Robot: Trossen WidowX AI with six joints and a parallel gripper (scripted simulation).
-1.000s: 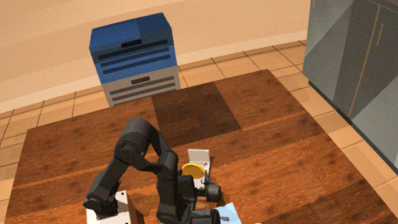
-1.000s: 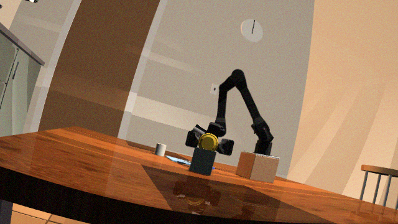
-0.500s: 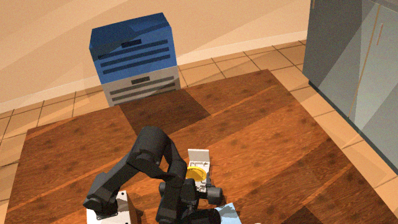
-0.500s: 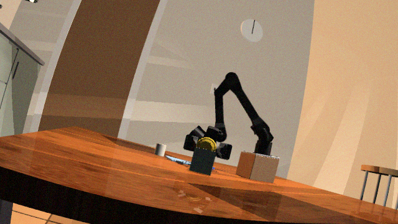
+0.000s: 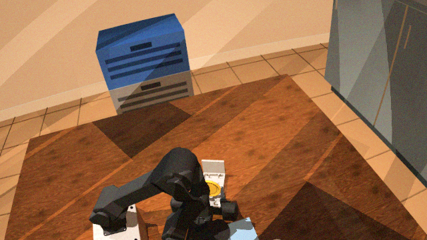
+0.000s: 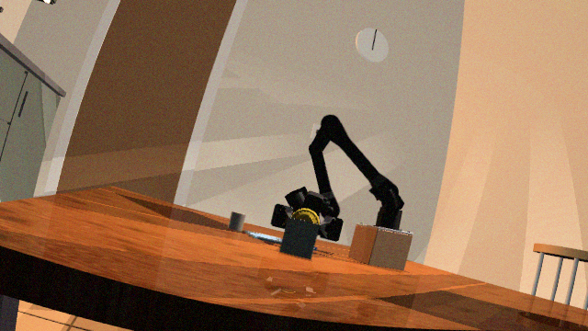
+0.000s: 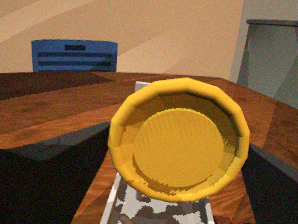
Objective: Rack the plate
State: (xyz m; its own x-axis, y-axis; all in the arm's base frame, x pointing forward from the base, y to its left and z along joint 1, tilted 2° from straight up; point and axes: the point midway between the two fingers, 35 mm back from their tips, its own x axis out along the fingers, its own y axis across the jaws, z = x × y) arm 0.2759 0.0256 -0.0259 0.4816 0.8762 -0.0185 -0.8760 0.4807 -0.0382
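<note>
The dish rack lies 50 mm below my gripper tip, 30 mm to the left of it and 10 mm ahead of it. The rest, counted from my gripper tip: yellow plate 10 mm to the right; then blue spoon 170 mm to the right, 110 mm behind, 70 mm below; then light blue mat 170 mm to the right, 70 mm below.
</note>
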